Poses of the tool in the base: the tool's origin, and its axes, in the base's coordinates. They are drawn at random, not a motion.
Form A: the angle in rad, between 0 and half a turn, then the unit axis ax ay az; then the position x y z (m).
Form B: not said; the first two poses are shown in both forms.
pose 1, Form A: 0.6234, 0.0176, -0.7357, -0.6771, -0.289, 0.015, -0.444
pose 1, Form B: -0.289, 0.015, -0.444, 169.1, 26.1, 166.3
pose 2, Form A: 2.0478, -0.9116, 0.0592, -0.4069, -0.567, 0.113, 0.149
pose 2, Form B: -0.567, 0.113, 0.149, 52.5, 102.6, -120.0
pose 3, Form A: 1.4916, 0.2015, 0.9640, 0.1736, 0.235, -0.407, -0.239
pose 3, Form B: 0.235, -0.407, -0.239, -2.7, 83.9, 20.9
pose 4, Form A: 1.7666, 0.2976, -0.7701, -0.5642, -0.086, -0.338, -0.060
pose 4, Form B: -0.086, -0.338, -0.060, 166.6, 79.3, 124.4
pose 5, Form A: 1.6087, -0.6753, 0.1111, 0.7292, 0.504, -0.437, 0.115
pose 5, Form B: 0.504, -0.437, 0.115, 117.8, 59.1, -43.5
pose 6, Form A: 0.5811, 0.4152, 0.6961, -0.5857, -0.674, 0.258, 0.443
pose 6, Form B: -0.674, 0.258, 0.443, -40.7, 26.9, 20.9
